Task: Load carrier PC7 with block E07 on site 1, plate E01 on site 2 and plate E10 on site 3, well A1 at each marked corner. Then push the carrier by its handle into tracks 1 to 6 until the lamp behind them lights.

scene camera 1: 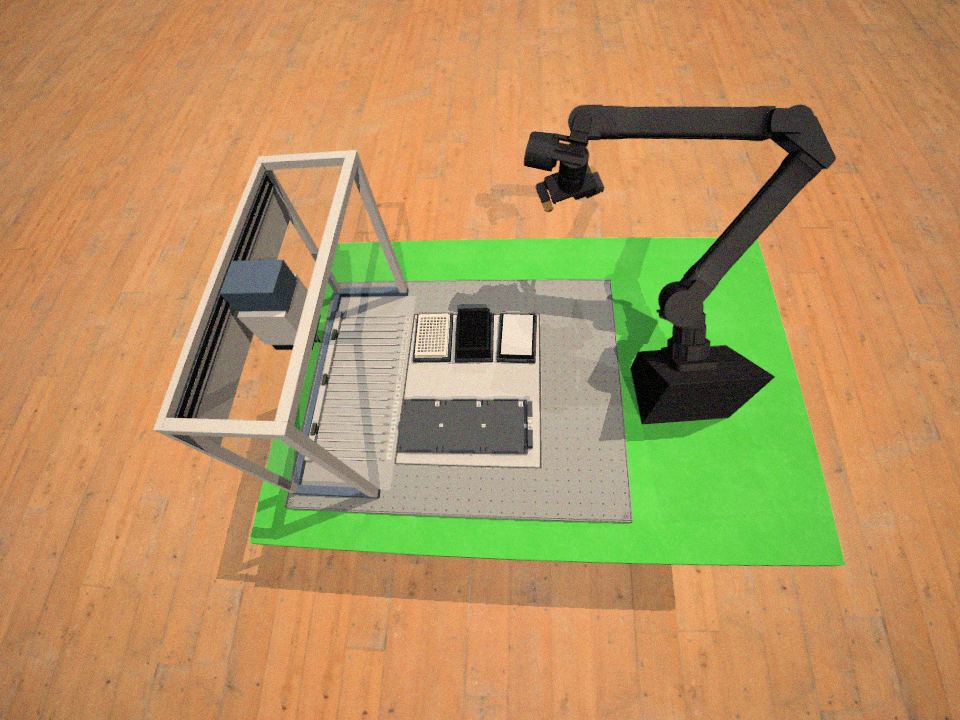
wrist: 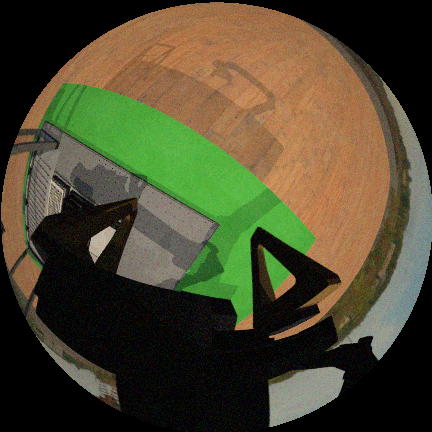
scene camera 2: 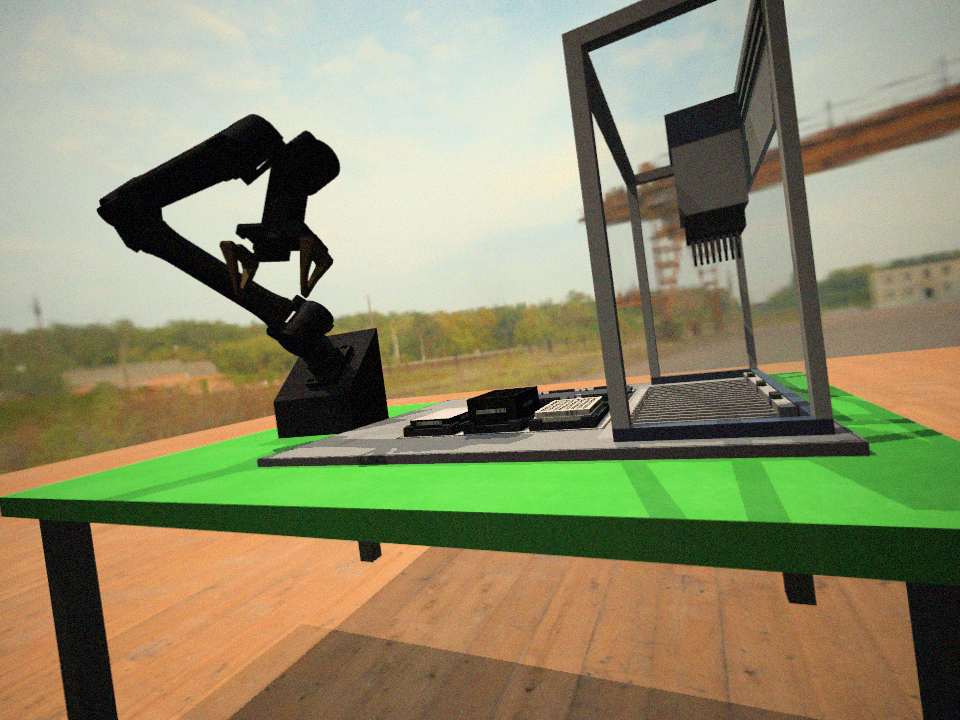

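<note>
My gripper is open and empty, high above the table's far side, right of the labware in scene camera 1. A pale many-welled plate, a taller black block and a white-topped plate stand side by side on dark nests. Their codes and A1 corners are too small to read. The dark carrier lies flat, its sites bare, its handle end toward the arm. The tracks lie left of it; no lit lamp is discernible.
A tall frame stands over the tracks and carries a pipetting head. Small dark blocks stand behind the tracks. The grey perforated deck lies on the green table.
</note>
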